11 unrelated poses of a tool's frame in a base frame.
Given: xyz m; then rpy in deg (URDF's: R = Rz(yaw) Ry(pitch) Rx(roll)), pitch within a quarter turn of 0, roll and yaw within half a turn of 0.
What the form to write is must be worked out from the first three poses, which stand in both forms.
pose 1, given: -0.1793, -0.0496, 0.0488, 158.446, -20.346, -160.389
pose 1, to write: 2.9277, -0.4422, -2.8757, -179.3, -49.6, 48.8
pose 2, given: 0.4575, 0.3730, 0.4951, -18.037, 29.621, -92.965
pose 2, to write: -1.6177, 0.2889, 0.5309, 457.5, 373.0, 495.1
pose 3, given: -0.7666, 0.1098, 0.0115, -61.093, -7.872, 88.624
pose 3, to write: 1.5213, -1.0690, 0.0940, -766.6, 109.8, 11.5
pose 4, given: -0.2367, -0.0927, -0.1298, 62.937, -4.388, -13.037
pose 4, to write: -0.0373, -0.2370, 1.0853, -236.7, -92.7, -129.8
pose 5, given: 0.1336, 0.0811, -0.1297, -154.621, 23.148, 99.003
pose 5, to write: -1.7262, -0.3766, 2.6756, 133.6, 81.1, -129.7
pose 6, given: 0.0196, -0.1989, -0.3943, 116.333, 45.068, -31.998
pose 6, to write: -0.4684, -0.8349, 2.0564, 19.6, -198.9, -394.3
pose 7, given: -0.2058, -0.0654, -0.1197, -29.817, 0.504, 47.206
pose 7, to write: 0.7553, -0.3679, -0.3769, -205.8, -65.4, -119.7
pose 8, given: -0.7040, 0.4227, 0.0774, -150.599, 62.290, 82.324
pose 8, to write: -1.4938, -0.6305, 2.0962, -704.0, 422.7, 77.4
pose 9, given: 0.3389, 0.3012, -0.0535, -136.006, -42.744, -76.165
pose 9, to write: 1.2795, 0.9128, 2.6138, 338.9, 301.2, -53.5
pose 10, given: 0.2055, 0.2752, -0.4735, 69.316, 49.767, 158.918
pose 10, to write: 2.2204, 0.0850, -1.3398, 205.5, 275.2, -473.5
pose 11, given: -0.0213, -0.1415, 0.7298, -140.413, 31.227, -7.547
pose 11, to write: 0.4682, -0.3177, -2.3374, -21.3, -141.5, 729.8
